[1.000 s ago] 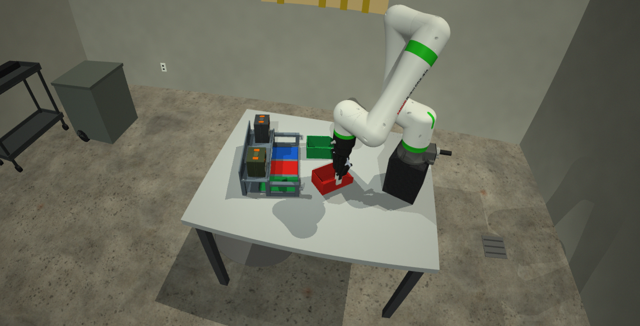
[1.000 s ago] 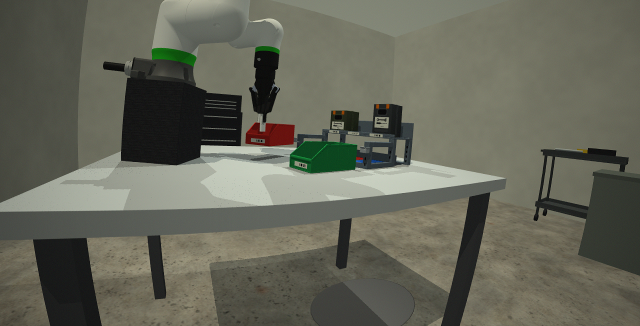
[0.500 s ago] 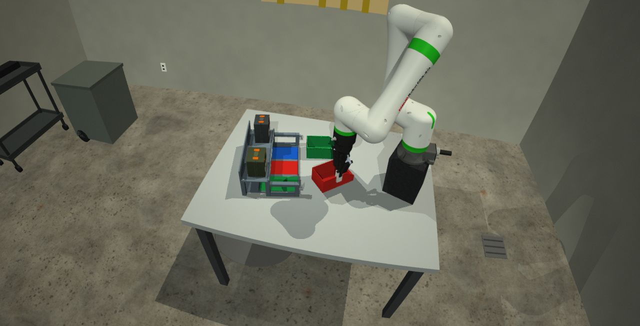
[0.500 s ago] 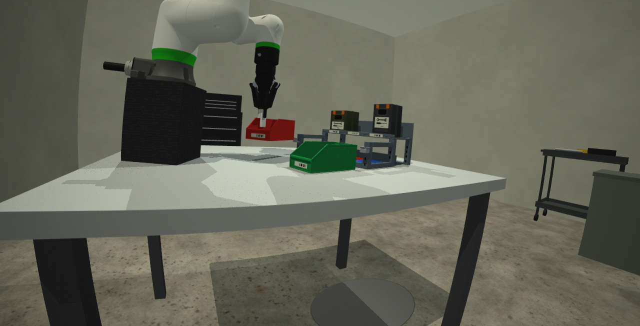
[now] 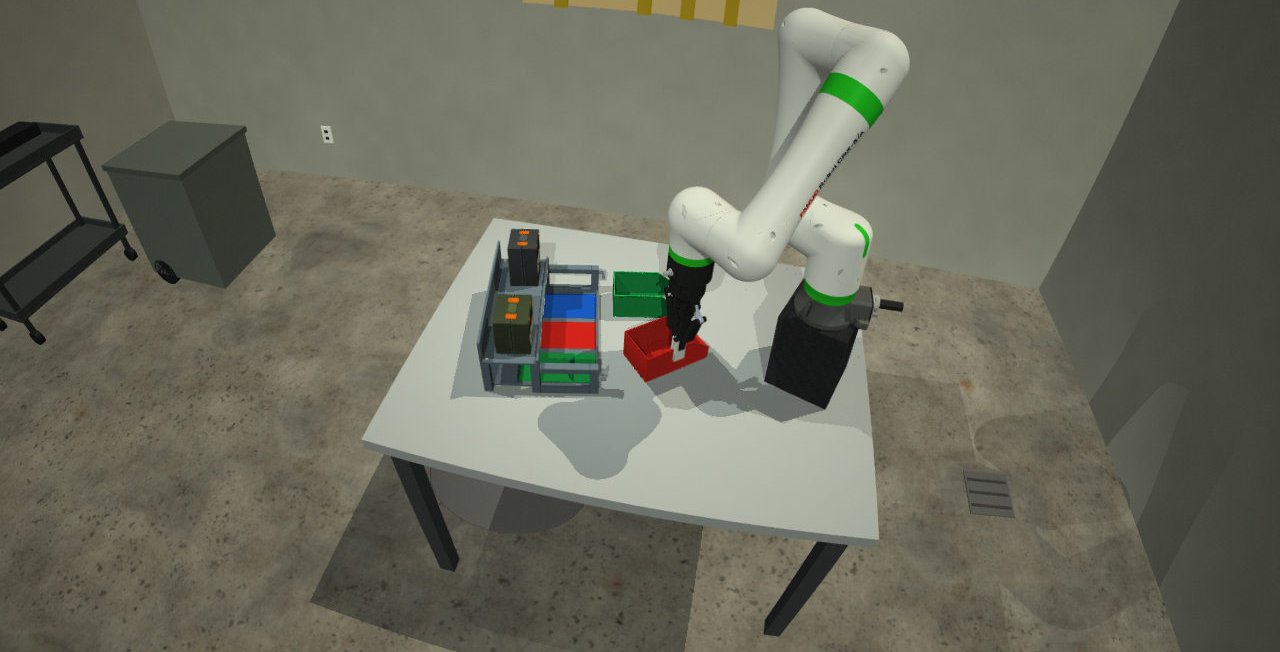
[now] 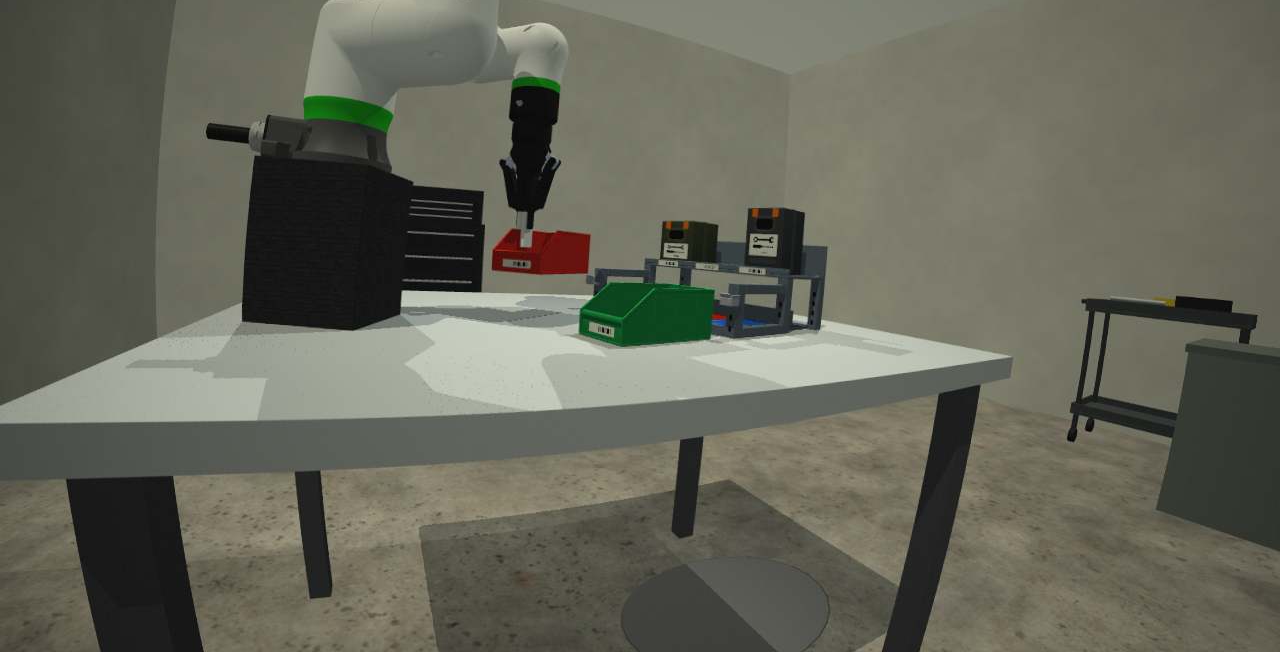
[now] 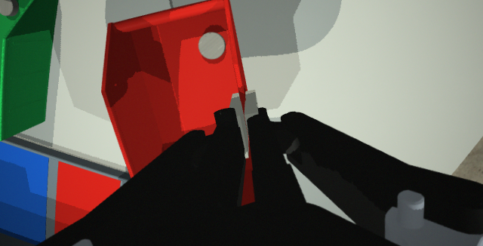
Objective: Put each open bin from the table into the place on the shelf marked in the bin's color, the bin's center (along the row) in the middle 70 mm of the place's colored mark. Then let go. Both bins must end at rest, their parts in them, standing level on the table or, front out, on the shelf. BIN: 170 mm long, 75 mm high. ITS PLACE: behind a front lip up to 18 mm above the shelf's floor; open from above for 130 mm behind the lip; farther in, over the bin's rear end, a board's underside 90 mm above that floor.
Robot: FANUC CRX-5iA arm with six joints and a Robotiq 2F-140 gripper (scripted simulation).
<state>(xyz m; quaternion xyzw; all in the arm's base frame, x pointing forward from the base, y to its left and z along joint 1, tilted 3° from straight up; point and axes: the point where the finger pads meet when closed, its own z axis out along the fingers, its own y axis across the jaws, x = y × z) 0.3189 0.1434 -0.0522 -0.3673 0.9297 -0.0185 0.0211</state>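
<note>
The red bin is 3 cm ahead of my hand, 4 cm to the right of it and 4 cm below it. Round my hand: green bin (13 cm ahead, 28 cm to the right, 11 cm below).
</note>
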